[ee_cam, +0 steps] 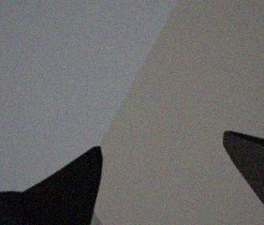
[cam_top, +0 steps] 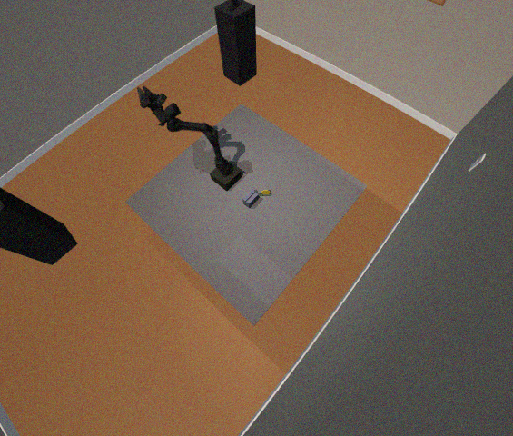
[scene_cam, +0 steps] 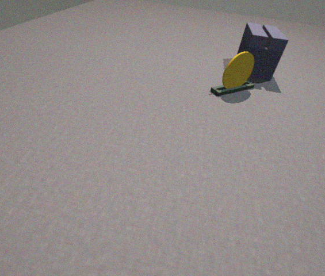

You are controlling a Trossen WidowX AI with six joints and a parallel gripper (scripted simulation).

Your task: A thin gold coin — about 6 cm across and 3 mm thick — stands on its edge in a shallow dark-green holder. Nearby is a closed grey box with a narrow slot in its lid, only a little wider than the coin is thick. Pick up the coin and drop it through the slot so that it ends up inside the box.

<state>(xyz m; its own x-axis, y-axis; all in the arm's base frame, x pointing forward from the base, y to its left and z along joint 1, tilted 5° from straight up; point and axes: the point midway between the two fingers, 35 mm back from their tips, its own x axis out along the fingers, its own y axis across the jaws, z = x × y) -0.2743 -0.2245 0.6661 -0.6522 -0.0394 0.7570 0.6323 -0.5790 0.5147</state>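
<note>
The gold coin lies 650 mm ahead of my gripper tip, 290 mm to the left of it and 730 mm below it.
</note>
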